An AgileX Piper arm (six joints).
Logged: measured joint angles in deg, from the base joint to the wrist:
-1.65 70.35 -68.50 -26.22 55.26 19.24
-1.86 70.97 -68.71 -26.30 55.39 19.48
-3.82 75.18 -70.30 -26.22 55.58 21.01
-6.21 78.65 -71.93 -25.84 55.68 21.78
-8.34 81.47 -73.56 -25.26 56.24 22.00
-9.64 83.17 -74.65 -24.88 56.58 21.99
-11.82 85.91 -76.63 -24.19 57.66 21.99
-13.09 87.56 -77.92 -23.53 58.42 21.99
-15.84 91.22 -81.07 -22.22 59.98 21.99
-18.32 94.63 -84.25 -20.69 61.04 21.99
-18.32 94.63 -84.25 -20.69 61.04 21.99
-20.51 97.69 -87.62 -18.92 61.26 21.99
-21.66 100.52 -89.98 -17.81 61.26 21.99
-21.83 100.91 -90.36 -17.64 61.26 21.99
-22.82 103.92 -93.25 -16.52 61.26 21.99
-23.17 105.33 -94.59 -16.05 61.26 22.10
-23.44 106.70 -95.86 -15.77 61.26 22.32
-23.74 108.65 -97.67 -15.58 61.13 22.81
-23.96 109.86 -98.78 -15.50 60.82 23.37
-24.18 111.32 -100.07 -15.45 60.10 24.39
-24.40 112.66 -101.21 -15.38 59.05 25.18
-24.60 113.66 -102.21 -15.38 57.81 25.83
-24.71 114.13 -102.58 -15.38 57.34 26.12
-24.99 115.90 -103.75 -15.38 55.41 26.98
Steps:
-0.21 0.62 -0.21 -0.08 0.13 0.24
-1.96 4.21 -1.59 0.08 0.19 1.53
-2.39 3.47 -1.63 0.38 0.10 0.77
-2.13 2.82 -1.63 0.58 0.56 0.22
-1.30 1.70 -1.09 0.38 0.34 -0.01
-2.18 2.74 -1.98 0.69 1.08 0.00
-1.27 1.65 -1.29 0.66 0.76 0.00
-2.75 3.66 -3.15 1.31 1.56 0.00
-2.48 3.41 -3.18 1.53 1.06 0.00
0.00 0.00 0.00 0.00 0.00 0.00
-2.19 3.06 -3.37 1.77 0.22 0.00
-1.15 2.83 -2.36 1.11 0.00 0.00
-0.17 0.39 -0.38 0.17 0.00 0.00
-0.99 3.01 -2.89 1.12 0.00 0.00
-0.35 1.41 -1.34 0.47 0.00 0.11
-0.27 1.37 -1.27 0.28 0.00 0.22
-0.30 1.95 -1.81 0.19 -0.13 0.49
-0.22 1.21 -1.11 0.08 -0.31 0.56
-0.22 1.46 -1.29 0.05 -0.72 1.02
-0.22 1.34 -1.14 0.07 -1.05 0.79
-0.20 1.00 -1.00 0.00 -1.24 0.65
-0.11 0.47 -0.37 0.00 -0.47 0.29
-0.28 1.77 -1.17 0.00 -1.93 0.86

